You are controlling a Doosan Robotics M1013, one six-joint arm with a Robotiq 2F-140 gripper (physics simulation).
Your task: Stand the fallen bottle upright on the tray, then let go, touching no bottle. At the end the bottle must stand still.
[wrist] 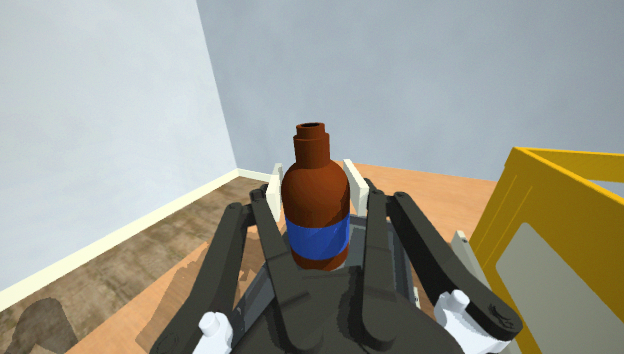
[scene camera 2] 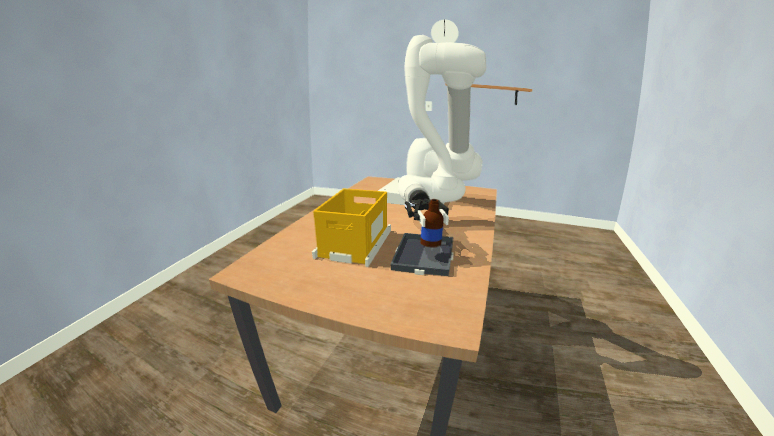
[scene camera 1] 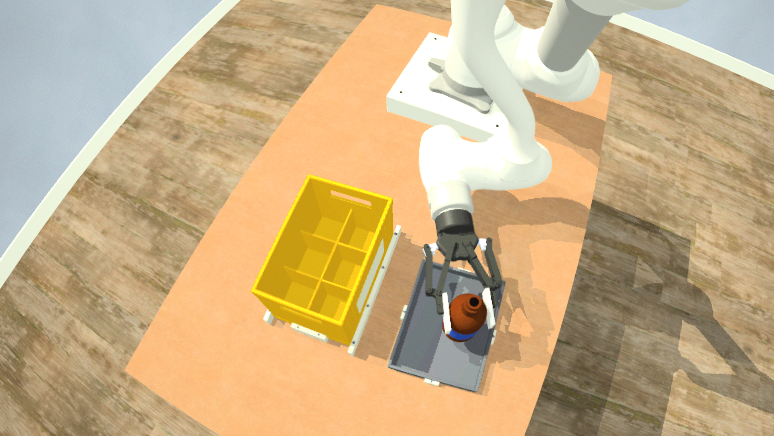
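The brown bottle with a blue label is upright, with its mouth up. My gripper is shut on it, with one white finger pad on each side of its upper body. The bottle is over the back part of the dark grey tray, nearer the tray's right side in scene camera 1. In scene camera 2 its shadow falls on the tray to the lower right of its base. Whether the base touches the tray floor, I cannot tell.
A yellow crate with dividers stands left of the tray in the scene views and on the right in the wrist view. White brackets edge the crate and tray. The robot's base plate is behind them on the table.
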